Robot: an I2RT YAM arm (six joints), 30 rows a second.
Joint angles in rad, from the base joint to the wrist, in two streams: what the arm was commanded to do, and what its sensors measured. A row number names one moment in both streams.
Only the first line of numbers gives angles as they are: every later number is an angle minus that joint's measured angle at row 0.
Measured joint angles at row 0: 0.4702 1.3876 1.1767 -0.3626 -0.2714 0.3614
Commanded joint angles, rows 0 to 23: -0.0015 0.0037 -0.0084 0.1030 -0.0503 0.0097; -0.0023 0.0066 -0.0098 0.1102 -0.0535 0.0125; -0.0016 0.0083 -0.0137 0.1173 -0.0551 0.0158; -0.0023 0.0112 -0.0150 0.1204 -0.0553 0.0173; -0.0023 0.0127 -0.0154 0.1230 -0.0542 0.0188; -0.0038 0.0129 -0.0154 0.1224 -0.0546 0.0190; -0.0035 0.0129 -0.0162 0.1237 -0.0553 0.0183; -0.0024 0.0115 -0.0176 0.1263 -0.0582 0.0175; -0.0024 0.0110 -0.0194 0.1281 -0.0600 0.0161; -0.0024 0.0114 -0.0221 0.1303 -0.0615 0.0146; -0.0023 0.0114 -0.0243 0.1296 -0.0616 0.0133; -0.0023 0.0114 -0.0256 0.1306 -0.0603 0.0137; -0.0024 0.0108 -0.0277 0.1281 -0.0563 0.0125; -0.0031 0.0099 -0.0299 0.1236 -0.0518 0.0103; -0.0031 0.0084 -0.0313 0.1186 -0.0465 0.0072; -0.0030 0.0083 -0.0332 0.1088 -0.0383 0.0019; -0.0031 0.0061 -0.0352 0.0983 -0.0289 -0.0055; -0.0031 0.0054 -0.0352 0.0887 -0.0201 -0.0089; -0.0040 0.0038 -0.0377 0.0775 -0.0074 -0.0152; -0.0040 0.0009 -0.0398 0.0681 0.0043 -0.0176; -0.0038 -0.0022 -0.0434 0.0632 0.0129 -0.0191; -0.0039 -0.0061 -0.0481 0.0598 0.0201 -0.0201; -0.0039 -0.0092 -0.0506 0.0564 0.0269 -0.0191; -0.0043 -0.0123 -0.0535 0.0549 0.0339 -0.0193
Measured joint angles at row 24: -0.0058 0.0130 -0.0409 0.0553 0.0027 -0.0015
